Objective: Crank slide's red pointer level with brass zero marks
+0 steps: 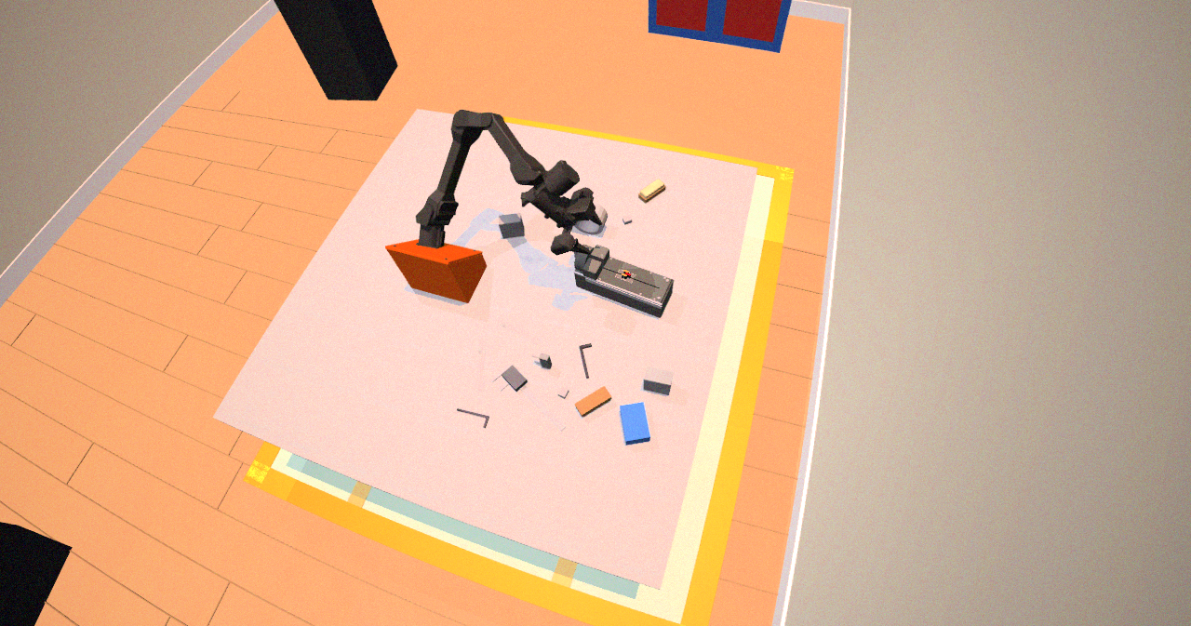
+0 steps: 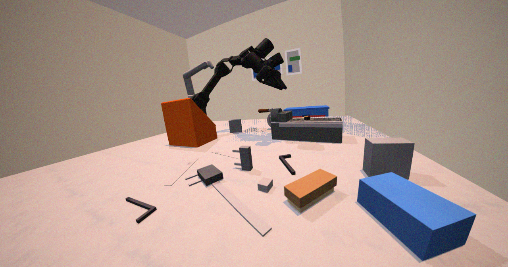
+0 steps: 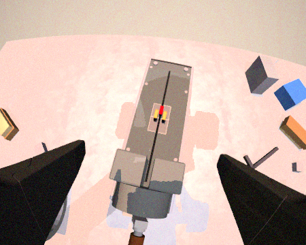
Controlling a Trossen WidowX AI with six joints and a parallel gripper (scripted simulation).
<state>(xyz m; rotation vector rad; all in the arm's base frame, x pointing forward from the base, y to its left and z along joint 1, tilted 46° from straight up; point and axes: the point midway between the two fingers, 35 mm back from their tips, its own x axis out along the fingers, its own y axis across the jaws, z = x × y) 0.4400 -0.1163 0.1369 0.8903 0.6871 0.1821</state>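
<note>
Right now the crank handle is 100 mm behind my gripper tip, 80 mm below it and 30 mm to the left of it. Also, from my gripper tip: red pointer: 120 mm below, 90 mm ahead, 20 mm to the right; then blue block: 410 mm to the right, 180 mm below, 160 mm ahead.
</note>
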